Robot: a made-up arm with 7 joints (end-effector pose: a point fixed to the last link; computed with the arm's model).
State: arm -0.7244 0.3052 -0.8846 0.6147 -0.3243 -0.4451 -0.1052
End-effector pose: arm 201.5 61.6 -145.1 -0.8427 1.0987 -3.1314
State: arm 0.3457 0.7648 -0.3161 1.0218 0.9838 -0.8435 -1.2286
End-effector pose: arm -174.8 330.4 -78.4 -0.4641 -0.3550 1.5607
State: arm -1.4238 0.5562 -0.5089 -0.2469 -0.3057 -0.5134 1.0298
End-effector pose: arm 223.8 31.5 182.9 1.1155 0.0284 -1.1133
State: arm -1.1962 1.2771 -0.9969 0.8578 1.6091 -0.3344 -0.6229
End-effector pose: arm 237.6 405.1 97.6 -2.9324 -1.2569 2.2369
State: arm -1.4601 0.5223 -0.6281 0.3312 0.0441 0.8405 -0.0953
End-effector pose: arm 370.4 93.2 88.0 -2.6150 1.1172 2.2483
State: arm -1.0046 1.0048 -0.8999 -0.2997 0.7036 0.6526 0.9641
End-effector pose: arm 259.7 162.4 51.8 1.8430 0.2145 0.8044
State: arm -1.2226 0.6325 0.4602 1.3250 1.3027 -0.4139 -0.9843
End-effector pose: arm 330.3 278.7 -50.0 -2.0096 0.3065 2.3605
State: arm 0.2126 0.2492 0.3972 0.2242 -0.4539 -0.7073 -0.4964
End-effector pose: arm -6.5 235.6 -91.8 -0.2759 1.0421 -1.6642
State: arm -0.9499 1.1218 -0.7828 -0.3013 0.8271 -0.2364 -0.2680
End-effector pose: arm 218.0 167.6 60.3 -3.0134 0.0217 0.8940
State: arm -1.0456 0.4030 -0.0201 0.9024 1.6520 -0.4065 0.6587
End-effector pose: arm 342.2 196.6 -97.2 2.6052 0.2916 1.1123
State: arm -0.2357 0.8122 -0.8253 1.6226 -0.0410 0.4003 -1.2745
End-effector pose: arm -69.1 430.2 -73.5 -2.3816 -1.0534 -2.2028
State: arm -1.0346 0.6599 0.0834 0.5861 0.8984 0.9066 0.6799
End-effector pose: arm 306.4 311.2 5.0 2.0113 0.9451 2.1829
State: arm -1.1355 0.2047 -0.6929 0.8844 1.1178 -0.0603 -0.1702
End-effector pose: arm 343.0 75.5 -105.2 -2.8801 0.2446 1.3955
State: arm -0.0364 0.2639 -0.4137 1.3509 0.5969 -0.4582 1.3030
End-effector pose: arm -125.7 189.6 -253.4 -2.8216 0.8353 2.5443
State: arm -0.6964 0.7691 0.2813 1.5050 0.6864 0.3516 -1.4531
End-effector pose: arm 101.4 379.5 -136.2 -1.3238 -0.5685 -2.9142
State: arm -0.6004 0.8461 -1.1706 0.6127 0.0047 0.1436 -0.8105
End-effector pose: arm 137.7 274.1 -135.3 -1.5803 -0.2562 2.2360
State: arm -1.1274 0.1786 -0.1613 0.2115 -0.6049 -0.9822 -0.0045
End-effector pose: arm 281.2 62.4 91.8 1.2006 0.1123 -1.2598
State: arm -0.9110 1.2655 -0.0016 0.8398 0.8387 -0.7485 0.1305
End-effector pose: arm 211.1 401.0 100.8 2.8216 0.3372 1.5405
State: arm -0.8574 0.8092 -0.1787 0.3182 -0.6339 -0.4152 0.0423
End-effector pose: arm 268.7 223.0 65.1 0.6905 0.9949 -1.0104
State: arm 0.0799 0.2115 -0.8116 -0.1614 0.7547 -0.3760 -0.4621
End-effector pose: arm -13.3 17.0 -98.4 -1.7613 1.1605 1.7482
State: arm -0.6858 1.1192 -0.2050 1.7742 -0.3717 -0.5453 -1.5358
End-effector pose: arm 52.8 467.5 -3.3 -1.3218 0.2539 -3.0657
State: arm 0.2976 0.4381 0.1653 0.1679 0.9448 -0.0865 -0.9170
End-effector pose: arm -35.4 257.5 -109.1 -1.8064 -0.1254 2.5151
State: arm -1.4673 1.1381 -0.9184 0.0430 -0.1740 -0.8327 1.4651
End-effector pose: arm 257.3 131.9 158.3 1.2096 0.0939 -0.6201
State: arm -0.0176 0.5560 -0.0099 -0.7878 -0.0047 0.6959 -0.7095
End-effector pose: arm 78.4 161.4 25.2 -1.3736 0.8201 2.8635
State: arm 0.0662 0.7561 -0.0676 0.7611 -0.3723 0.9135 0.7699
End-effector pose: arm -66.3 336.4 -133.5 -3.0476 0.2610 -2.5323
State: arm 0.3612 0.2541 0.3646 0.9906 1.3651 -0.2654 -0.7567
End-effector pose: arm -225.6 217.4 -160.7 -1.3269 -0.6703 2.4998
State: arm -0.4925 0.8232 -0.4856 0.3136 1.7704 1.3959 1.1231
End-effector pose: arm 178.9 312.9 1.5 1.2039 -0.5376 2.0638
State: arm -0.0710 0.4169 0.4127 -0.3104 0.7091 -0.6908 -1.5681
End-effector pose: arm 93.4 220.2 5.1 -2.0927 0.1597 1.6894
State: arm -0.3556 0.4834 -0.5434 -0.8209 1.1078 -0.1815 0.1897
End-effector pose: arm 103.1 66.2 34.6 2.2053 0.4471 0.2197
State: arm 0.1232 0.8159 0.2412 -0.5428 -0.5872 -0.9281 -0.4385
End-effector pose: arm 58.7 206.4 103.4 1.7896 0.9929 -0.5665
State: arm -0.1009 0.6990 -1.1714 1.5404 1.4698 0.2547 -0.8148
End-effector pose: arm -70.2 414.4 -99.2 0.0170 -0.9854 -0.1457
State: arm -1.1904 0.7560 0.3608 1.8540 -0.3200 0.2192 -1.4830
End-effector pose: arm 247.1 314.2 -111.1 -0.2490 0.0329 -2.5696
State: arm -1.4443 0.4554 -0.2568 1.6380 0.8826 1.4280 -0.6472
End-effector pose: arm 316.7 260.9 -46.0 -2.6427 -0.0221 -2.4465
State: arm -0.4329 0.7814 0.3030 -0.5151 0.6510 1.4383 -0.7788
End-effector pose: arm 137.5 275.7 80.3 -1.9568 0.8860 -2.7005
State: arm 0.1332 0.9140 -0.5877 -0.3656 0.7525 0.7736 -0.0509
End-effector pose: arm 32.2 223.0 -52.3 -2.6359 0.2489 2.2435
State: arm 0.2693 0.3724 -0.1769 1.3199 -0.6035 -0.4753 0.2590
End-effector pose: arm -196.5 241.3 -173.3 -2.1330 0.4482 -2.2293
